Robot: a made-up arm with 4 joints.
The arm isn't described. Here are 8 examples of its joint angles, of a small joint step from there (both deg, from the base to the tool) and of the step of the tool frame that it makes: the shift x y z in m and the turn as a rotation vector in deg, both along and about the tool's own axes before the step.
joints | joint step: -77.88 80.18 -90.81 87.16 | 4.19 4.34 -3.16 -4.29
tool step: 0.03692 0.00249 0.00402 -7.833 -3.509 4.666
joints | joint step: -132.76 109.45 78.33 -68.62 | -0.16 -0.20 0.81 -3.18
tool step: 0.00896 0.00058 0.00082 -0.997 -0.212 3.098
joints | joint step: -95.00 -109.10 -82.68 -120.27 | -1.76 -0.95 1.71 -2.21
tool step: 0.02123 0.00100 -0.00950 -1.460 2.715 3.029
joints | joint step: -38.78 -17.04 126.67 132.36 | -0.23 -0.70 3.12 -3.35
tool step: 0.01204 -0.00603 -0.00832 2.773 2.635 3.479
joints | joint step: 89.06 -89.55 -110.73 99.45 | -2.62 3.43 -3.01 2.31
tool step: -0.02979 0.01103 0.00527 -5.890 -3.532 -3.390
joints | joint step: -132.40 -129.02 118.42 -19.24 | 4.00 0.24 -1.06 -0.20
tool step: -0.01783 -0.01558 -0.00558 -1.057 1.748 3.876
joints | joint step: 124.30 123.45 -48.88 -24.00 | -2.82 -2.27 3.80 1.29
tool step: -0.00369 0.01635 0.00678 0.139 -6.671 -1.813
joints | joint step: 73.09 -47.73 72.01 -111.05 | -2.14 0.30 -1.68 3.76
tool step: 0.00822 0.00576 0.00408 1.532 -1.622 -1.883
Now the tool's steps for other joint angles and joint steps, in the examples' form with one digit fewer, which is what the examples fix.
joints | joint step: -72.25 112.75 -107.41 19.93 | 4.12 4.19 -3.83 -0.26
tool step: 0.0244 -0.0097 0.0068 -5.50 6.54 -2.61
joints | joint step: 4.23 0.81 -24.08 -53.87 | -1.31 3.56 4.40 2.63
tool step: 0.0040 0.0045 -0.0014 -1.39 0.44 -3.17
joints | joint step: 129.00 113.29 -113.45 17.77 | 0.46 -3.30 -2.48 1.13
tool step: 0.0012 -0.0003 -0.0049 -0.04 -0.88 -1.46
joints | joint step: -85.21 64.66 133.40 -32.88 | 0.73 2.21 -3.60 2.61
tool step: -0.0013 -0.0094 -0.0022 3.30 4.79 -3.27
